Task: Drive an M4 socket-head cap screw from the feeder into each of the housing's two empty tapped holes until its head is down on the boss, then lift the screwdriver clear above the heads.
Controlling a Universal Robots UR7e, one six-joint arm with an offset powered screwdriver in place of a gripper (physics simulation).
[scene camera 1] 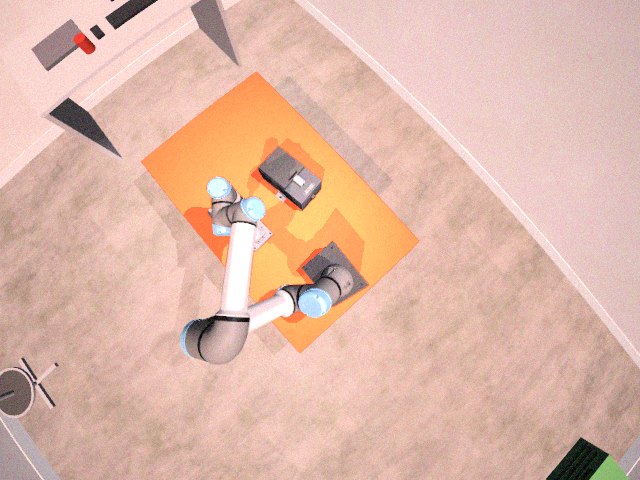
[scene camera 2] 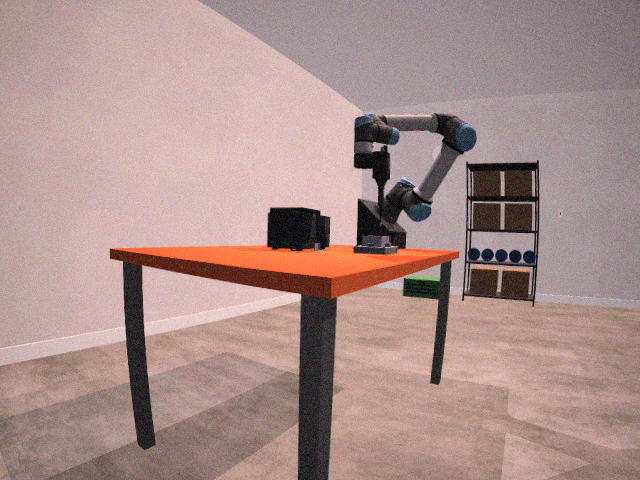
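The housing [scene camera 1: 262, 235] [scene camera 2: 375, 249] is a small grey block on a flat base on the orange table, partly covered by the arm in scene camera 1. My screwdriver [scene camera 2: 381, 222] is upright in scene camera 2, its thin bit reaching down to just above or onto the top of the housing; contact cannot be told. In scene camera 1 the wrist hides the screwdriver. Whether a screw is on the bit is too small to tell, and so are the tapped holes and any screw heads. The dark box-shaped screw feeder [scene camera 1: 278, 164] [scene camera 2: 293, 227] stands apart from the housing.
The orange table [scene camera 1: 222, 129] [scene camera 2: 232, 263] carries the arm's dark base plate [scene camera 1: 330, 253]. A small light bracket [scene camera 1: 280, 196] sits beside the feeder. The arm's elbow [scene camera 1: 223, 338] [scene camera 2: 454, 129] reaches out past the table edge. A shelf rack [scene camera 2: 536, 206] stands far behind.
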